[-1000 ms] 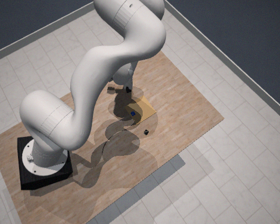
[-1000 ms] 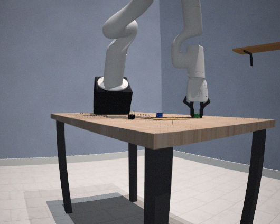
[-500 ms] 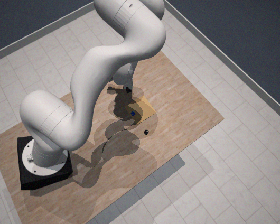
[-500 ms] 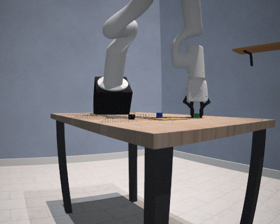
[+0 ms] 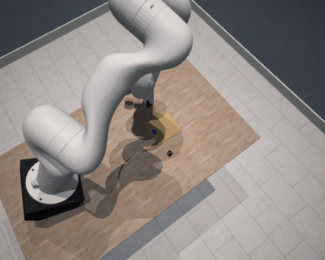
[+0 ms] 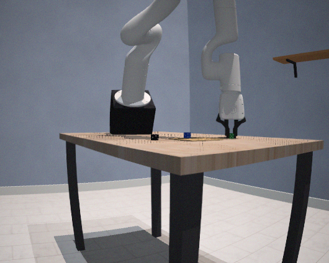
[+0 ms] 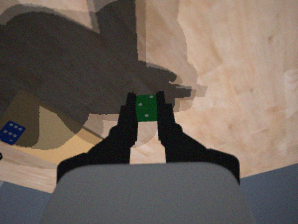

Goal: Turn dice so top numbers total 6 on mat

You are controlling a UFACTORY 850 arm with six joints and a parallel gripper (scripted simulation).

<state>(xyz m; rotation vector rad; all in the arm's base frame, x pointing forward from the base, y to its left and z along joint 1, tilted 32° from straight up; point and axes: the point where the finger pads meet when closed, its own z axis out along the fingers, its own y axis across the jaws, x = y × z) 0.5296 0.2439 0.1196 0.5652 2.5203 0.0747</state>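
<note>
The tan mat lies 16 cm to the right of my hand and 2 cm below it. Round my hand: blue die 17 cm to the right, 5 cm behind, 1 cm below; then black die 30 cm to the right, 3 cm behind, 1 cm below; then green die 1 cm below.
</note>
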